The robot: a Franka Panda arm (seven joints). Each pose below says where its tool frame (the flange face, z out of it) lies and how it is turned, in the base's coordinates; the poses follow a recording.
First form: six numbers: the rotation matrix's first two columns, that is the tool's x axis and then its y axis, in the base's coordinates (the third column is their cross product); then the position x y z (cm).
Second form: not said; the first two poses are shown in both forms.
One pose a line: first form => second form
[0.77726 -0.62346 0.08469 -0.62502 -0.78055 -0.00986 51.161 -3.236 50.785] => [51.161 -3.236 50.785], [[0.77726 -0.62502 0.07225], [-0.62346 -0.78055 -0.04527], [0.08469 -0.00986 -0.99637]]
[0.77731 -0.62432 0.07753 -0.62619 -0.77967 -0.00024 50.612 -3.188 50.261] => [50.612 -3.188 50.261], [[0.77731 -0.62619 0.06060], [-0.62432 -0.77967 -0.04836], [0.07753 -0.00024 -0.99699]]
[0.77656 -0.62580 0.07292 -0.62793 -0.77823 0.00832 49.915 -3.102 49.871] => [49.915 -3.102 49.871], [[0.77656 -0.62793 0.05154], [-0.62580 -0.77823 -0.05225], [0.07292 0.00832 -0.99730]]
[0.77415 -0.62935 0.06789 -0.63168 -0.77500 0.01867 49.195 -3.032 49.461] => [49.195 -3.032 49.461], [[0.77415 -0.63168 0.04086], [-0.62935 -0.77500 -0.05734], [0.06789 0.01867 -0.99751]]
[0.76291 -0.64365 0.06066 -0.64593 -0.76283 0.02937 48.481 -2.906 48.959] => [48.481 -2.906 48.959], [[0.76291 -0.64593 0.02737], [-0.64365 -0.76283 -0.06159], [0.06066 0.02937 -0.99772]]
